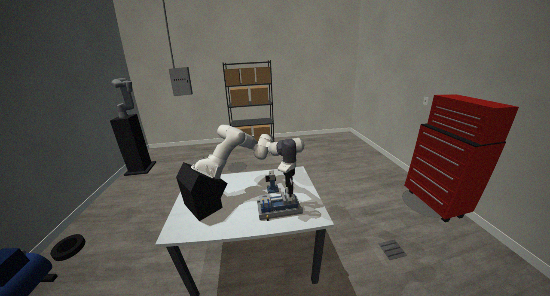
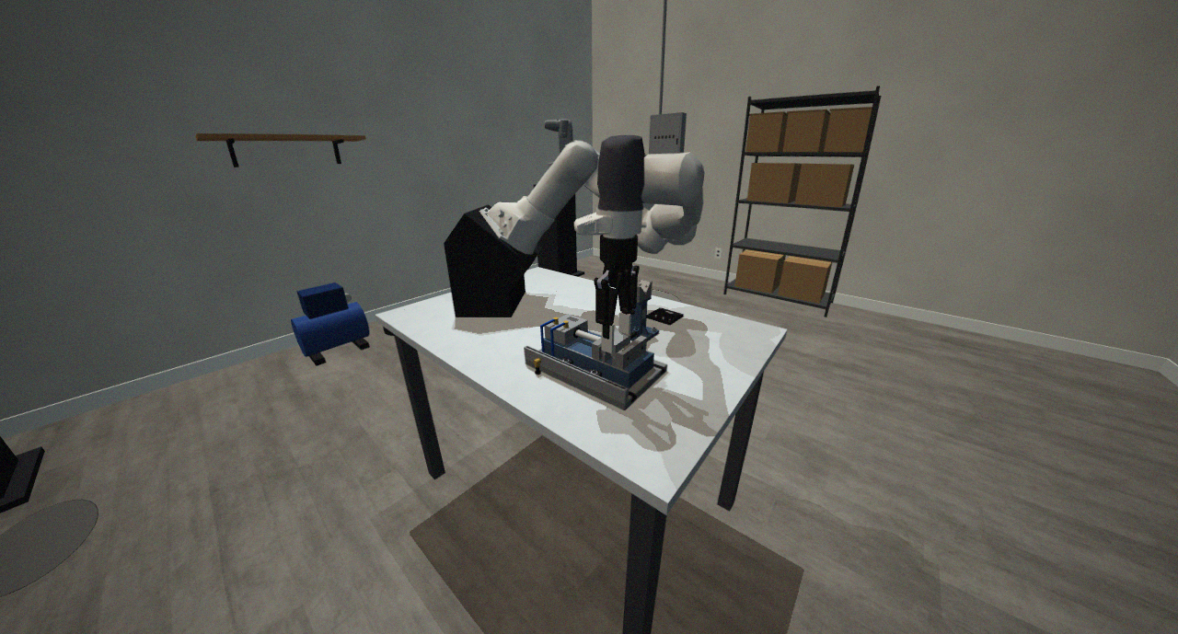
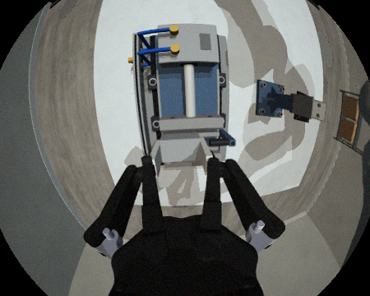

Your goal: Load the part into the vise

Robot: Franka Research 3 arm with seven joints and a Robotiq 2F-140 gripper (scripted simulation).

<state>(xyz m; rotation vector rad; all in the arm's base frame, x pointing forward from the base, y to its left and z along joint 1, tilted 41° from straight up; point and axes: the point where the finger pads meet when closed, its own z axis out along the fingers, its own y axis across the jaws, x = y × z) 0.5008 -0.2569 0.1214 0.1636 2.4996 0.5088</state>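
The part lies 3 cm below my hand. From my hand the other things lie so: black infeed plate: 40 cm to the left, 12 cm below, 7 cm behind.
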